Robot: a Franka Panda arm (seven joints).
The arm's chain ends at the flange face. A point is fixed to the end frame.
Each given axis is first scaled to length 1.
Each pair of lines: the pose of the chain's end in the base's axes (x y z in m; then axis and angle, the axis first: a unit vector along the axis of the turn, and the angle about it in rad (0 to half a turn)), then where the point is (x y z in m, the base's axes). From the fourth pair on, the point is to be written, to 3 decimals.
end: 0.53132 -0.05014 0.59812 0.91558 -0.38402 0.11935 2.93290
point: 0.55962 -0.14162 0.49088
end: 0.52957 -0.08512 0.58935 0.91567 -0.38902 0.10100 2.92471
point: 0.55280 -0.17613 0.48051
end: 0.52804 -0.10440 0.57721 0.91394 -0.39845 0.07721 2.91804
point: 0.54432 -0.19438 0.46627
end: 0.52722 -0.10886 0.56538 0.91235 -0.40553 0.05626 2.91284
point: 0.538 -0.198 0.453
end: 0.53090 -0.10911 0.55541 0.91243 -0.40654 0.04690 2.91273
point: 0.539 -0.197 0.442
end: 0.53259 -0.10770 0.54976 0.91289 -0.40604 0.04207 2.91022
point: 0.540 -0.196 0.436
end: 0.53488 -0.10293 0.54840 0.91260 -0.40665 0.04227 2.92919
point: 0.543 -0.189 0.433
